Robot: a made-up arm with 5 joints. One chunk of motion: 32 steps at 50 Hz.
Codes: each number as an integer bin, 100 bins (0 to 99) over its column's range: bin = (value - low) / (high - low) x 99, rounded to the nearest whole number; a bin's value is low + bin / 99 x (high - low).
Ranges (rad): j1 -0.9..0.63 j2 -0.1..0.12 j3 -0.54..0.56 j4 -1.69..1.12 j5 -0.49..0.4
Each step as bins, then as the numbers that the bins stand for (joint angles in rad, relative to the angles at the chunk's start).
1 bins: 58 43 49 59 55
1 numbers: -0.0036 -0.0044 0.0044 -0.0154 0.0044
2 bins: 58 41 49 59 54
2 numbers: -0.0036 -0.0089 0.0044 -0.0154 -0.0045
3 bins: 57 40 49 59 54
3 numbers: -0.0191 -0.0111 0.0044 -0.0154 -0.0045
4 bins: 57 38 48 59 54
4 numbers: -0.0191 -0.0156 -0.0067 -0.0154 -0.0045
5 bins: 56 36 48 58 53
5 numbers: -0.0345 -0.0200 -0.0067 -0.0437 -0.0135
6 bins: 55 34 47 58 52
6 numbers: -0.0500 -0.0244 -0.0178 -0.0437 -0.0225
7 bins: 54 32 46 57 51
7 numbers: -0.0655 -0.0289 -0.0289 -0.0721 -0.0315
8 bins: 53 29 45 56 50
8 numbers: -0.0809 -0.0356 -0.0400 -0.1005 -0.0405
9 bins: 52 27 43 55 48
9 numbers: -0.0964 -0.0400 -0.0622 -0.1289 -0.0585
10 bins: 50 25 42 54 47
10 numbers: -0.1273 -0.0444 -0.0733 -0.1573 -0.0675
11 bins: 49 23 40 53 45
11 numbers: -0.1427 -0.0489 -0.0956 -0.1857 -0.0855
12 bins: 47 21 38 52 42
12 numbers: -0.1736 -0.0533 -0.1178 -0.2140 -0.1124
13 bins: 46 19 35 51 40
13 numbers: -0.1891 -0.0578 -0.1511 -0.2424 -0.1304
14 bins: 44 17 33 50 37
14 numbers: -0.2200 -0.0622 -0.1733 -0.2708 -0.1574
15 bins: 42 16 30 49 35
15 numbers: -0.2509 -0.0644 -0.2067 -0.2992 -0.1754
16 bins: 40 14 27 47 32
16 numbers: -0.2818 -0.0689 -0.2400 -0.3560 -0.2023
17 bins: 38 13 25 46 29
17 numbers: -0.3127 -0.0711 -0.2622 -0.3843 -0.2293
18 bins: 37 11 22 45 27
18 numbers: -0.3282 -0.0756 -0.2956 -0.4127 -0.2473
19 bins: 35 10 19 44 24
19 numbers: -0.3591 -0.0778 -0.3289 -0.4411 -0.2742
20 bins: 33 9 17 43 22
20 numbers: -0.3900 -0.0800 -0.3511 -0.4695 -0.2922
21 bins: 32 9 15 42 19
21 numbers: -0.4055 -0.0800 -0.3733 -0.4979 -0.3192
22 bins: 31 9 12 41 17
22 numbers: -0.4209 -0.0800 -0.4067 -0.5263 -0.3372
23 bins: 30 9 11 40 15
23 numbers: -0.4364 -0.0800 -0.4178 -0.5546 -0.3552
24 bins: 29 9 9 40 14
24 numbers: -0.4518 -0.0800 -0.4400 -0.5546 -0.3641
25 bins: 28 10 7 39 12
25 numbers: -0.4673 -0.0778 -0.4622 -0.5830 -0.3821
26 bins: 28 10 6 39 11
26 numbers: -0.4673 -0.0778 -0.4733 -0.5830 -0.3911
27 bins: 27 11 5 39 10
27 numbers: -0.4827 -0.0756 -0.4844 -0.5830 -0.4001
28 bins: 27 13 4 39 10
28 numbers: -0.4827 -0.0711 -0.4956 -0.5830 -0.4001
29 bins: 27 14 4 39 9
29 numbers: -0.4827 -0.0689 -0.4956 -0.5830 -0.4091
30 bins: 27 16 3 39 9
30 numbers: -0.4827 -0.0644 -0.5067 -0.5830 -0.4091
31 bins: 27 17 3 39 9
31 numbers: -0.4827 -0.0622 -0.5067 -0.5830 -0.4091
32 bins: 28 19 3 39 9
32 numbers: -0.4673 -0.0578 -0.5067 -0.5830 -0.4091
